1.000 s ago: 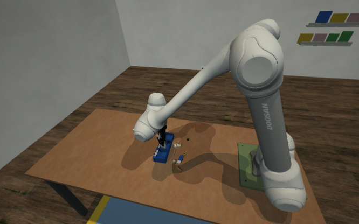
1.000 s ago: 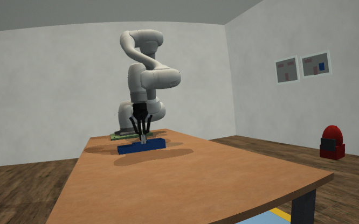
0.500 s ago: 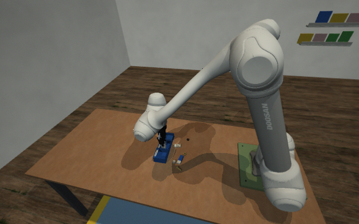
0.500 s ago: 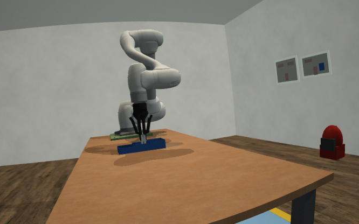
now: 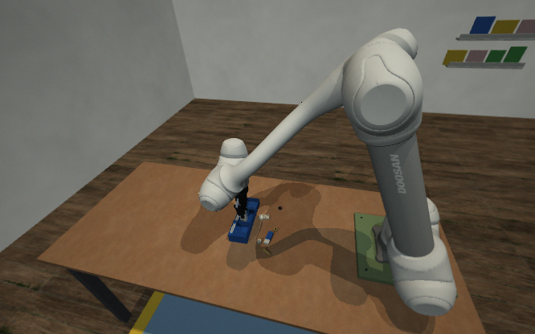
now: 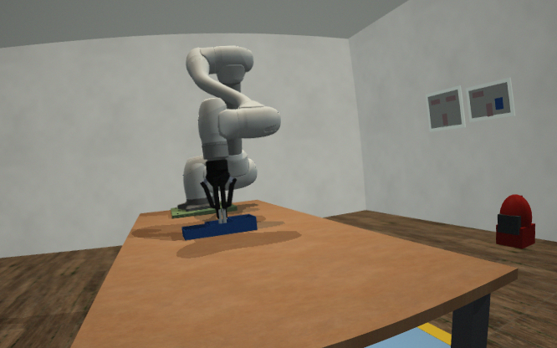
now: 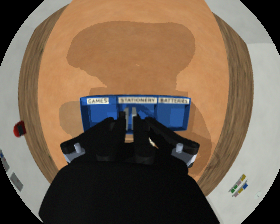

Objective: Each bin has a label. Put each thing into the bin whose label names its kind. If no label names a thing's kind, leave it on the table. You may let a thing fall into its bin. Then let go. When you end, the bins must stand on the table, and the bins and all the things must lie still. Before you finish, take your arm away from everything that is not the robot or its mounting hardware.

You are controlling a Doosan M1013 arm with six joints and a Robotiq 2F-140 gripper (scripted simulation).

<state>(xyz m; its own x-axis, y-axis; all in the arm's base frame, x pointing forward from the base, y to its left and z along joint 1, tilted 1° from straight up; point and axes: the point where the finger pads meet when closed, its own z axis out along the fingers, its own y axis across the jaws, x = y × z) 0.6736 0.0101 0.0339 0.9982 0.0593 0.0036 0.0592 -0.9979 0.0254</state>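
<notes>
My gripper is now 30 mm above the long blue bin and 20 mm to the left of it. The rest, counted from my hand: brass bolt: 140 mm behind, 130 mm to the left, 40 mm below; brass nut: 160 mm behind, 50 mm below, 10 mm to the left; white flat part: 80 mm behind, 50 mm to the right, 40 mm below.
</notes>
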